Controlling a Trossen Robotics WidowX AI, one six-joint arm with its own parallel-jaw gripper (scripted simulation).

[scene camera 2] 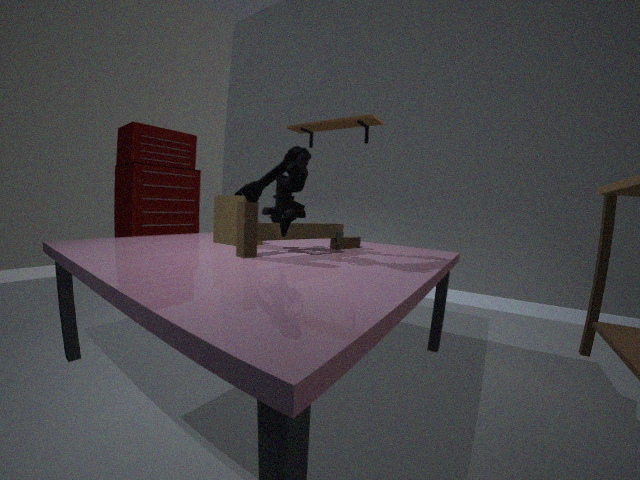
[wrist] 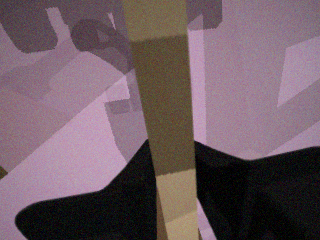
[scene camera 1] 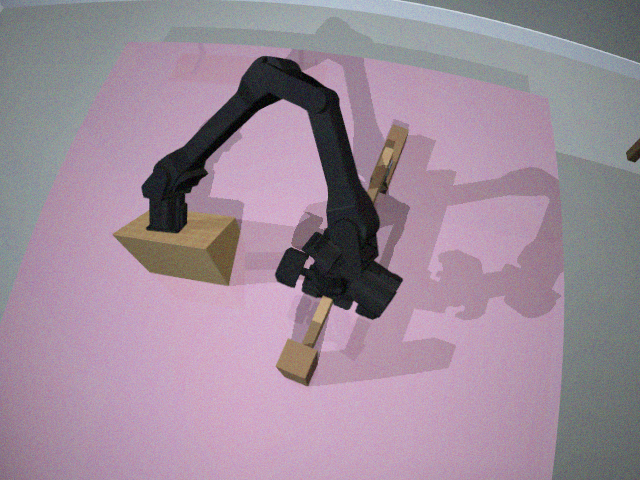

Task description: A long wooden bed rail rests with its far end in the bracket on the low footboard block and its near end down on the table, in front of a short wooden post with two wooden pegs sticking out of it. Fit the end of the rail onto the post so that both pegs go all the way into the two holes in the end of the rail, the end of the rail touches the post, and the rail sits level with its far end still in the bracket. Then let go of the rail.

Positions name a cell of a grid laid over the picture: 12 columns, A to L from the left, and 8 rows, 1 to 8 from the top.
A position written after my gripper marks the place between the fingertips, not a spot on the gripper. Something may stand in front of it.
Observation:
My gripper (scene camera 1: G5) holds a wooden rail (scene camera 1: G6).
The wooden rail shows as well in scene camera 2 (scene camera 2: E4) and in the wrist view (wrist: F2). My gripper shows as well in scene camera 2 (scene camera 2: F4) and in the wrist view (wrist: G5).

